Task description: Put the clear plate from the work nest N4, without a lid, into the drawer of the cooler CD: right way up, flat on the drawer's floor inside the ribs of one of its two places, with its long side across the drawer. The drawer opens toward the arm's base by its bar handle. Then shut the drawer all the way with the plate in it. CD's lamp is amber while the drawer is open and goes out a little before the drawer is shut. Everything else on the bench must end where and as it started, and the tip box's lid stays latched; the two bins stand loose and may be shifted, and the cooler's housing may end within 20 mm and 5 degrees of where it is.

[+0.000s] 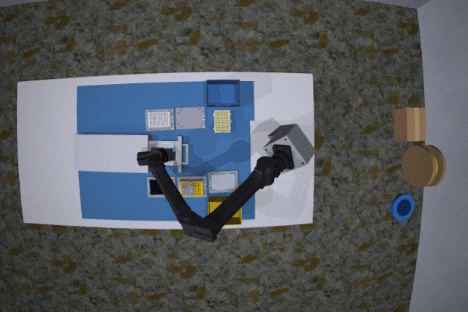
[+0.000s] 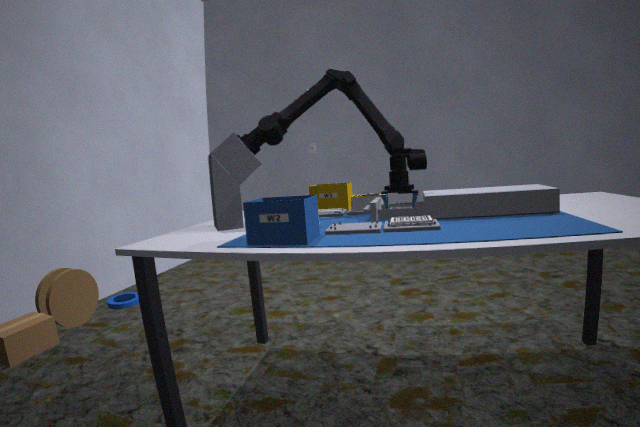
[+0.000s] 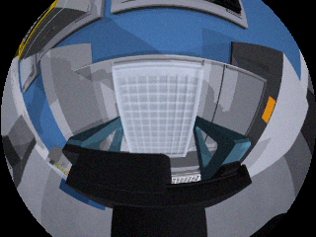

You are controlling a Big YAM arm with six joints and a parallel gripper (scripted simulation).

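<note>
Right now the clear plate is right at my hand. Round my hand: drawer: 40 mm ahead; then black plate: 20 mm ahead, 200 mm to the left, 10 mm below; then cooler CD: 160 mm ahead, 10 mm to the left, 10 mm above.
</note>
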